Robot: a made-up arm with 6 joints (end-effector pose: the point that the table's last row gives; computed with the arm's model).
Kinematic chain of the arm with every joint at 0, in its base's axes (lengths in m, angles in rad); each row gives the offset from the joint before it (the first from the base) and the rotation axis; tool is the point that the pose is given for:
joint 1: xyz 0 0 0.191 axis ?
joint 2: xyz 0 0.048 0 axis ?
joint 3: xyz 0 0 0.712 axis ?
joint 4: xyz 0 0 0.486 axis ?
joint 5: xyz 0 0 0 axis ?
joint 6: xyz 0 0 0.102 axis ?
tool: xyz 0 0 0
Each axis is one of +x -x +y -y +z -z.
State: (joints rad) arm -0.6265 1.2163 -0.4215 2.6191 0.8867 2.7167
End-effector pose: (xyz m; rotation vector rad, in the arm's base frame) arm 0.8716 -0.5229 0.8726 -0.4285 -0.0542 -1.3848
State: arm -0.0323 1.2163 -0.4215 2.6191 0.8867 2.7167
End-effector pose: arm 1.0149 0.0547 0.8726 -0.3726 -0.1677 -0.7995
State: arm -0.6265 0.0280 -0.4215 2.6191 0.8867 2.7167
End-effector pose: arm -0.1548 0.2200 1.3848 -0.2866 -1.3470 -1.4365
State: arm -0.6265 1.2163 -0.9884 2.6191 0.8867 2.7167
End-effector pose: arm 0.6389 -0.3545 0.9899 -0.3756 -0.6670 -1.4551
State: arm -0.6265 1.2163 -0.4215 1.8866 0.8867 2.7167
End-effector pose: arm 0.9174 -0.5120 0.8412 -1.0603 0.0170 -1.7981
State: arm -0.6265 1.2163 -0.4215 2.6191 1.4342 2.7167
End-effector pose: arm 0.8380 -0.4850 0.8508 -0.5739 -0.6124 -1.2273
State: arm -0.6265 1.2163 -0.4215 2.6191 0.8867 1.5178
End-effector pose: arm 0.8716 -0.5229 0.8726 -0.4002 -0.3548 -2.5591
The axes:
joint 1: +z
joint 2: +y
joint 3: +y
joint 4: +z
joint 5: +y
joint 6: +z

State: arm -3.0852 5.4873 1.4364 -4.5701 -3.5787 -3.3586
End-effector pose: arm 0.2831 -0.0749 1.0084 -2.2473 1.7124 -1.2040
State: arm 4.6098 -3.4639 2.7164 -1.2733 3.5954 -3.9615
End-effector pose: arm 0.0956 0.0426 -0.2041 1.6324 -2.4300 1.1151
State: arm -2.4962 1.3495 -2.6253 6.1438 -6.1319 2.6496
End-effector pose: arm -0.0823 -0.1194 0.5325 -0.6852 0.8936 0.0257
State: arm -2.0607 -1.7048 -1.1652 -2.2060 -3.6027 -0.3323
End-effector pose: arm 0.3798 0.6878 -0.2915 0.3575 -0.5529 -0.2309
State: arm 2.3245 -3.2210 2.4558 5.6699 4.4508 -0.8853
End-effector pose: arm 0.1426 -0.3050 -0.2431 2.3750 -0.3143 -0.0686
